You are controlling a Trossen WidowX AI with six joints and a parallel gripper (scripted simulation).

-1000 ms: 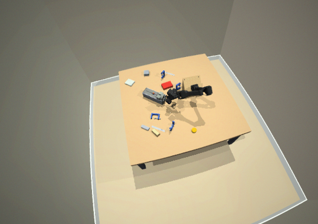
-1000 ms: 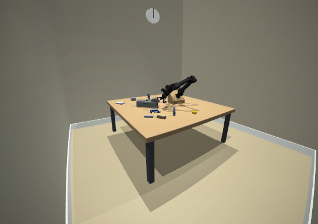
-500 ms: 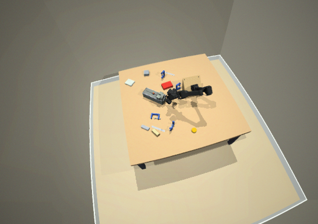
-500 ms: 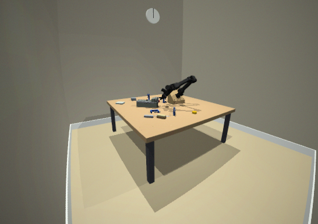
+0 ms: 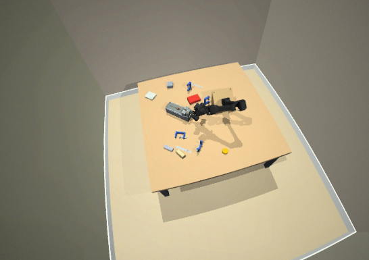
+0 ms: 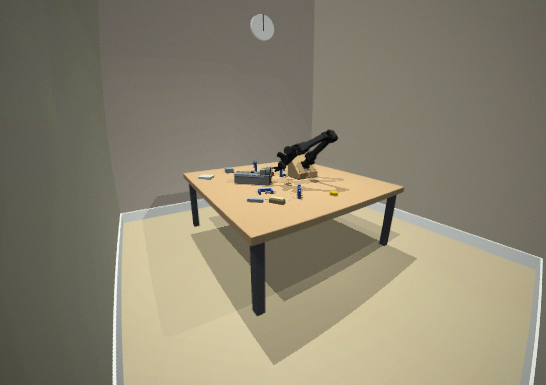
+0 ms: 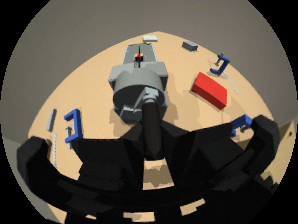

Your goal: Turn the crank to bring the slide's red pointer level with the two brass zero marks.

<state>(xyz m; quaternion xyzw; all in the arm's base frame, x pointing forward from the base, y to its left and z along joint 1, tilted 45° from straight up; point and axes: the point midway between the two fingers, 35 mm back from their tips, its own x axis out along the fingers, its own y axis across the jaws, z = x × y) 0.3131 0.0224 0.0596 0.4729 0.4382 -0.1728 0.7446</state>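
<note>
The dark crank handle is 3 cm above my gripper tip, 1 cm to the left of it and 1 cm behind it. From my gripper tip the other things lie so: red pointer 13 cm ahead, 10 cm to the right, 1 cm below; then tan block 33 cm to the left, 21 cm ahead, 7 cm below; then yellow disc 42 cm to the left, 17 cm behind, 8 cm below.
</note>
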